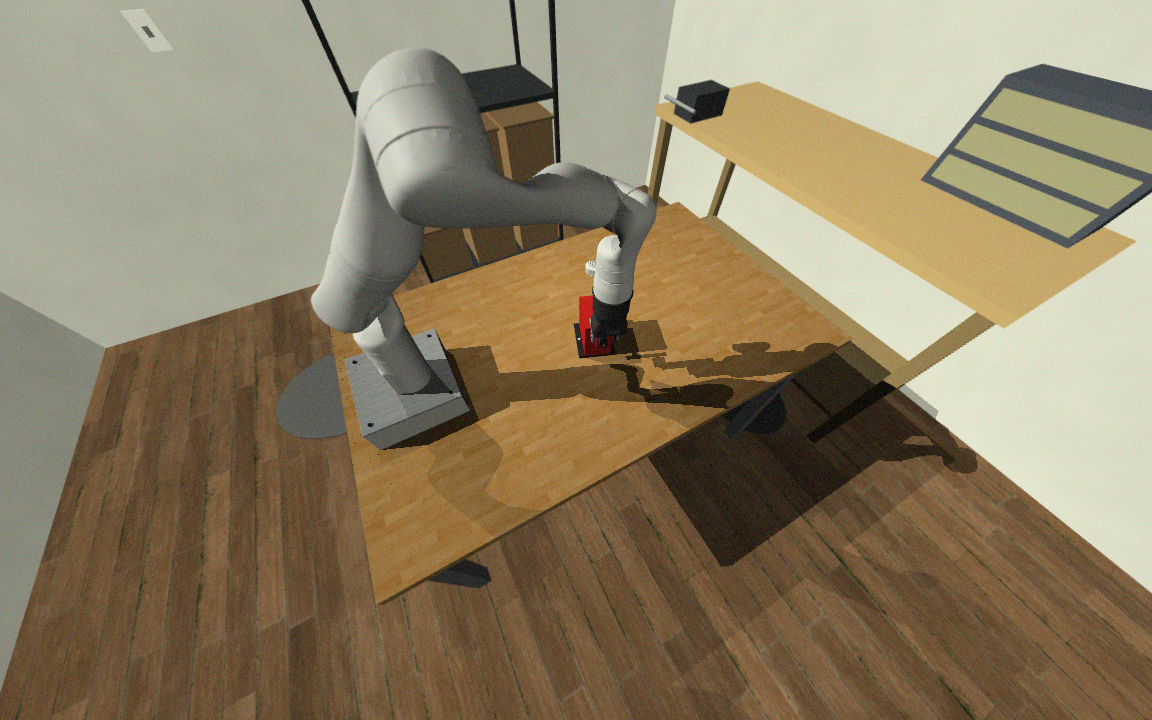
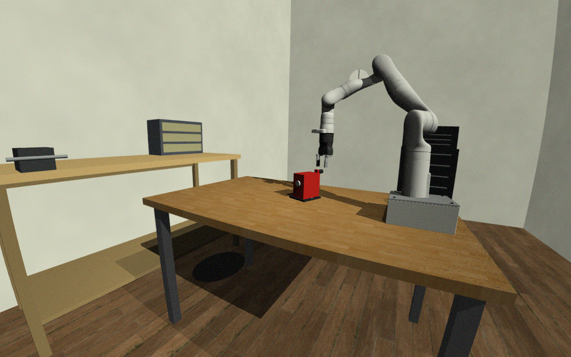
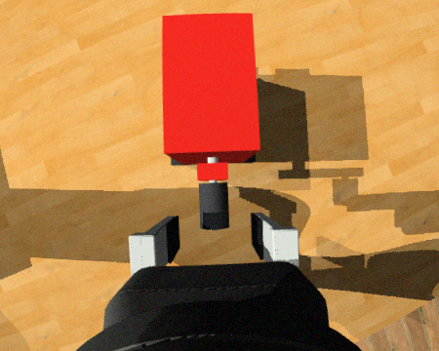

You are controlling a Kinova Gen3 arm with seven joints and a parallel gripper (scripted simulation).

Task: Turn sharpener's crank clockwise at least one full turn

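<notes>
Now: the dark cylindrical handle 40 mm below my hand, 10 mm to the left of it and 10 mm ahead of it.
</notes>
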